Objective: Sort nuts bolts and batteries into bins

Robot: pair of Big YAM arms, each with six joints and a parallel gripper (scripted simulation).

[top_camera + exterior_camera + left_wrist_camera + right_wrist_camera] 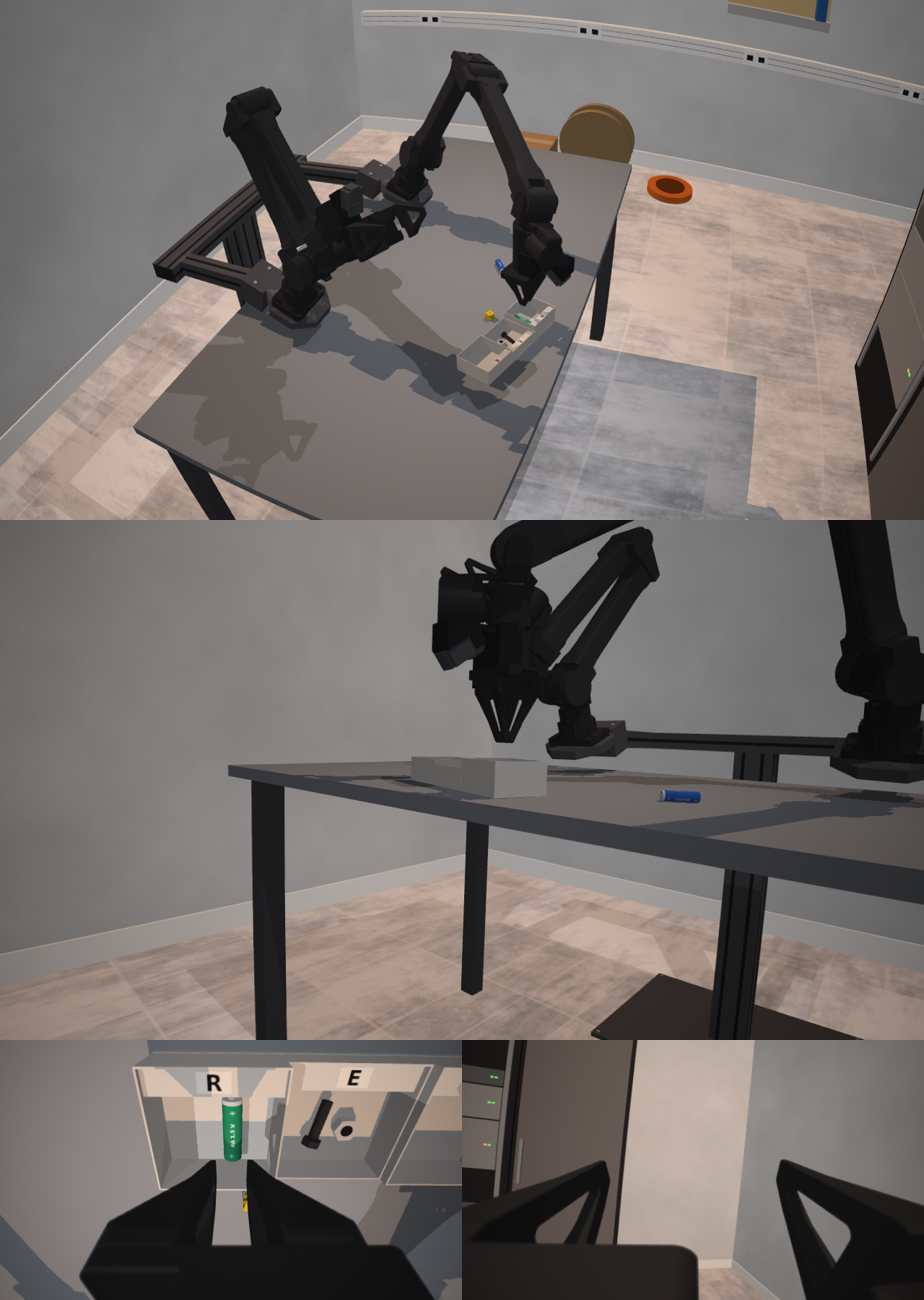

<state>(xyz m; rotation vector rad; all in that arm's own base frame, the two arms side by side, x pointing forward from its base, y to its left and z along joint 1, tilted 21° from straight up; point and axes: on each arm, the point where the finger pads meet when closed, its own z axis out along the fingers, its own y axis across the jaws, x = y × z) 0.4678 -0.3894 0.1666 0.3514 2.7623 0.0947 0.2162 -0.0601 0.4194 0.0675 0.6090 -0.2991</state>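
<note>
My left hand is 200 mm to the right of the blue battery, 130 mm past it and 70 mm above it. Round my left hand: green battery 60 mm below; then bin row 70 mm to the right, 60 mm below, 10 mm behind; then black bolt 60 mm to the right, 60 mm below, 20 mm behind.
</note>
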